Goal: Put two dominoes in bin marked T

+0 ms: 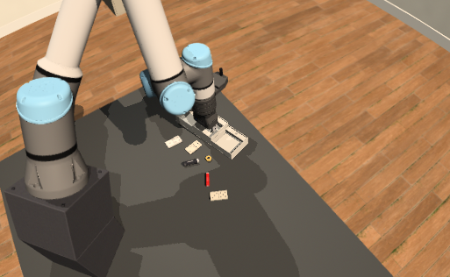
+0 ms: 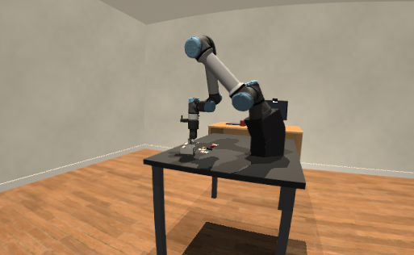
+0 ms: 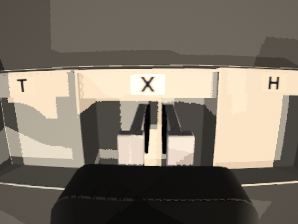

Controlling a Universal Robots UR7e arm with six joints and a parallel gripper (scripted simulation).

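My hand is 60 mm past the yellow nut, 90 mm to the left of it and 30 mm above it. Round my hand: black cylinder (110 mm behind, 80 mm to the right, 30 mm below); then red cylinder (90 mm behind, 160 mm to the right, 30 mm below).
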